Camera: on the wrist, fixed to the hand. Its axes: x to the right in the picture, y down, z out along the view.
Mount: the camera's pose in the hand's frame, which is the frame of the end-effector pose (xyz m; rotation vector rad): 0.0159 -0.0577 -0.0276 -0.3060 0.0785 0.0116
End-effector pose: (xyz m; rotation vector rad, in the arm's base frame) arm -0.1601 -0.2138 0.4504 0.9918 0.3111 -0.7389
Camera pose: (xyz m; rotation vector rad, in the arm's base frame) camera -0.1860 -0.2164 0.3899 0.7326 0.4716 -0.6207
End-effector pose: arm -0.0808 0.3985 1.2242 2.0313 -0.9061 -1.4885
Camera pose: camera -0.0377 0.4254 1.1822 1.8426 -0.6150 -1.4319
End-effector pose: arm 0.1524 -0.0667 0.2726 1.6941 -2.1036 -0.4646
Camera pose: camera 0.2120 -0.0946 0.2697 1.4987 -1.8752 -0.6674
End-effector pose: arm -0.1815 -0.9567 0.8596 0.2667 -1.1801 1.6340
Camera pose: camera -0.1302 -0.9275 0.8890 0.0010 -1.3518 1.4357
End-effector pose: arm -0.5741 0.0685 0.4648 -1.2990 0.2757 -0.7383
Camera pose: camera -0.5976 0.0324 0.5147 -1.5572 0.4734 -0.7584
